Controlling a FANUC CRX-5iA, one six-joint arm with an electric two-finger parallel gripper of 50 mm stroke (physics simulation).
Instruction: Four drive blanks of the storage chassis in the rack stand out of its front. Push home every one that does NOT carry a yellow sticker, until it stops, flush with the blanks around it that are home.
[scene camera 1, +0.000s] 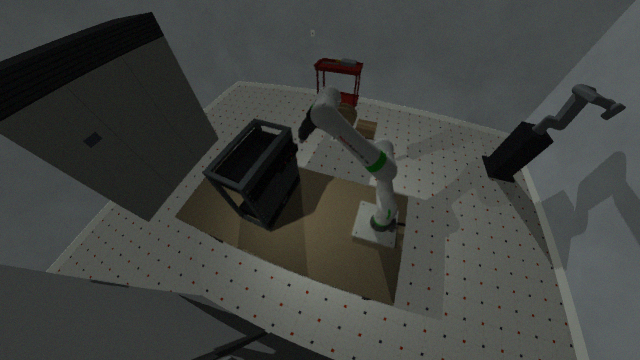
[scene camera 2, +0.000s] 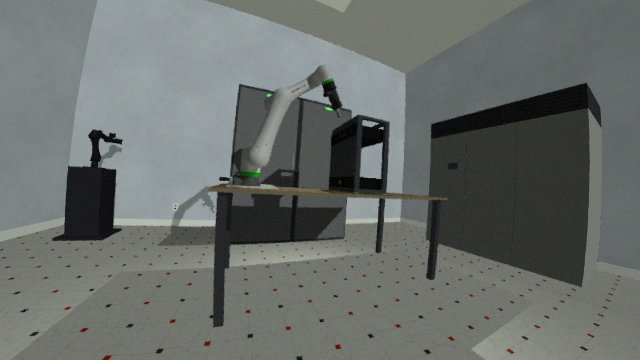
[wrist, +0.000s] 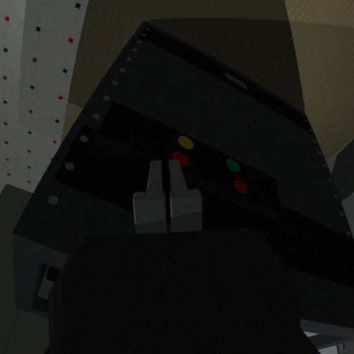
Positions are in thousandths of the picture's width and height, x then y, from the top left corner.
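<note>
What I can see here is a rack (scene camera 1: 412, 471), (scene camera 2: 543, 390), (wrist: 719, 445), visible to me from the scene cameras and from the wrist.
</note>
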